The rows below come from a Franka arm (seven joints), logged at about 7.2 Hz.
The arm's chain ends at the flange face. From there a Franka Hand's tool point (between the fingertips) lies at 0.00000 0.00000 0.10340 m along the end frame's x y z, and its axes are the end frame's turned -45 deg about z.
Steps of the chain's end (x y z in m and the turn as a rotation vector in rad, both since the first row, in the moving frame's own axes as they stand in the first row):
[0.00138 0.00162 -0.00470 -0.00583 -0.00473 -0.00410]
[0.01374 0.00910 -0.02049 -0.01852 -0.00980 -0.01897]
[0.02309 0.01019 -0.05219 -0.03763 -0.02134 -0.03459]
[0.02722 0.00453 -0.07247 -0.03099 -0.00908 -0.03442]
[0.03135 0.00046 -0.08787 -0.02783 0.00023 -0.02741]
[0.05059 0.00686 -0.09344 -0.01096 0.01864 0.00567]
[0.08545 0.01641 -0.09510 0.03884 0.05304 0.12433]
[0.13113 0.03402 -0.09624 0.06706 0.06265 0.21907]
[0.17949 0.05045 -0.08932 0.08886 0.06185 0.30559]
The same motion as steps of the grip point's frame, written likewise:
[-0.00094 0.00220 -0.00470 -0.00078 -0.00747 -0.00410]
[0.00122 0.01681 -0.02051 -0.00617 -0.02003 -0.01897]
[0.00483 0.02480 -0.05229 -0.01152 -0.04170 -0.03459]
[0.01314 0.02410 -0.07252 -0.01549 -0.02833 -0.03442]
[0.01985 0.02457 -0.08791 -0.01984 -0.01952 -0.02741]
[0.03148 0.04279 -0.09346 -0.02093 0.00543 0.00567]
[0.05545 0.07348 -0.09532 -0.01004 0.06497 0.12433]
[0.07810 0.11749 -0.09667 0.00312 0.09172 0.21907]
[0.10237 0.16232 -0.08992 0.01910 0.10657 0.30559]

